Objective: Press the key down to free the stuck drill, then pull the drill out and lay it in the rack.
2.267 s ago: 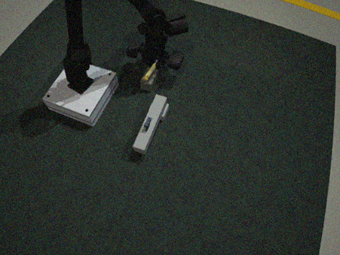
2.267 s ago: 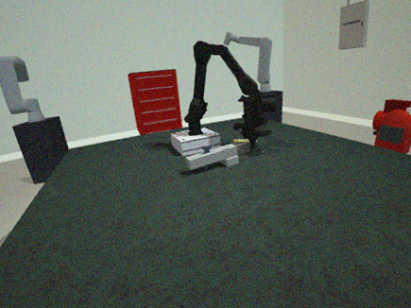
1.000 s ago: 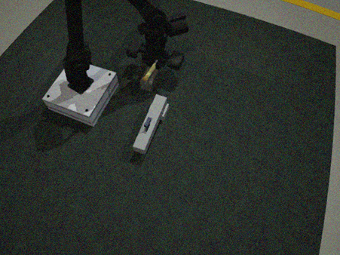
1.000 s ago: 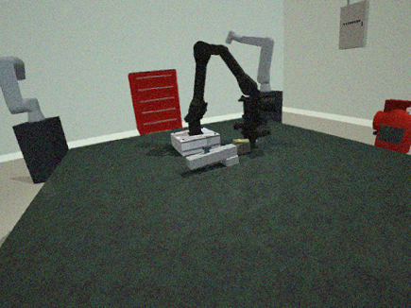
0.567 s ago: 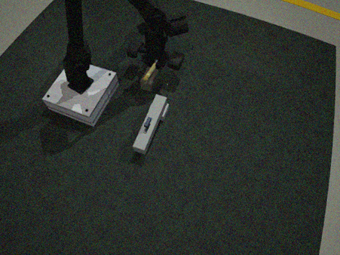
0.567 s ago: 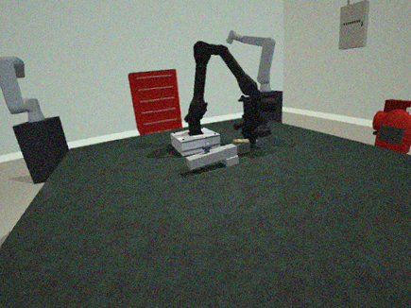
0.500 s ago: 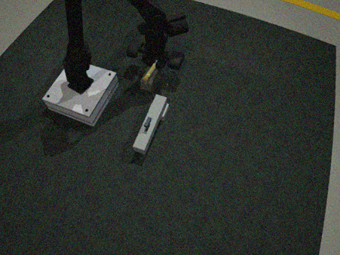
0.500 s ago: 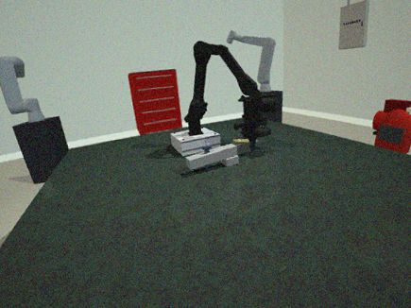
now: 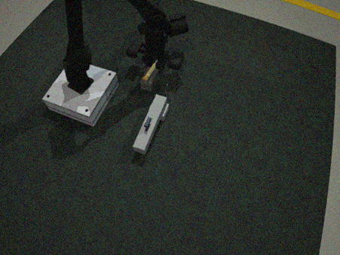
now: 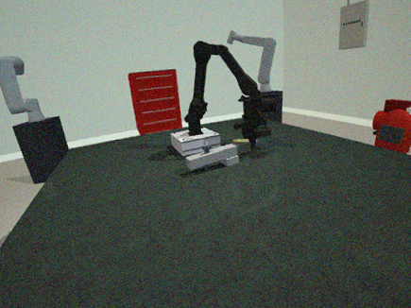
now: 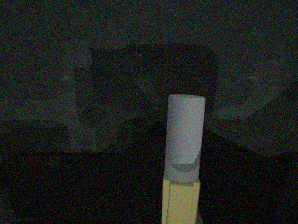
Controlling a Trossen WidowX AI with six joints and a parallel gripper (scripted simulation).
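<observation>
My gripper tip is now 40 mm to the left of the drill, 40 mm below it and 10 mm short of it. Round my gripper tip: grey housing (200 mm to the right, 110 mm ahead, 30 mm above); key (230 mm to the right, 120 mm ahead, 50 mm above); rack (50 mm to the right, 10 mm ahead, 10 mm above).
</observation>
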